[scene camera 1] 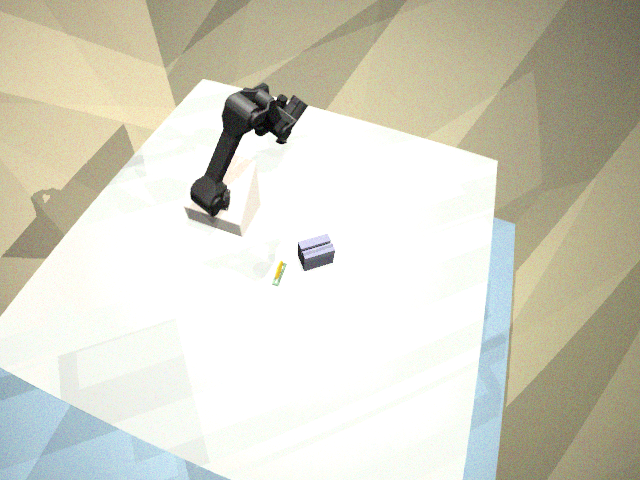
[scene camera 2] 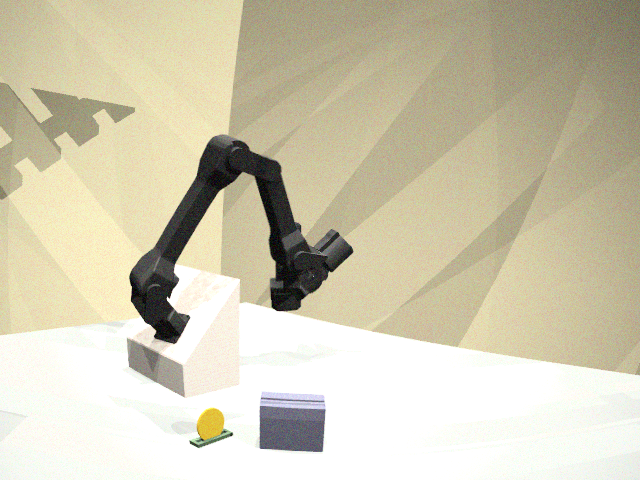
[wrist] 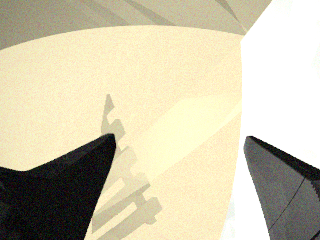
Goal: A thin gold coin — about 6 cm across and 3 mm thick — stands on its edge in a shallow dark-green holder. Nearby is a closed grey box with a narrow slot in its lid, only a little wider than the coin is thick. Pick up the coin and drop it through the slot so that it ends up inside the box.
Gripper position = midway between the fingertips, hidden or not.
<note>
My gripper [scene camera 2: 271, 260] is open, holding nothing.
My gripper shows as well in the wrist view [wrist: 181, 142].
</note>
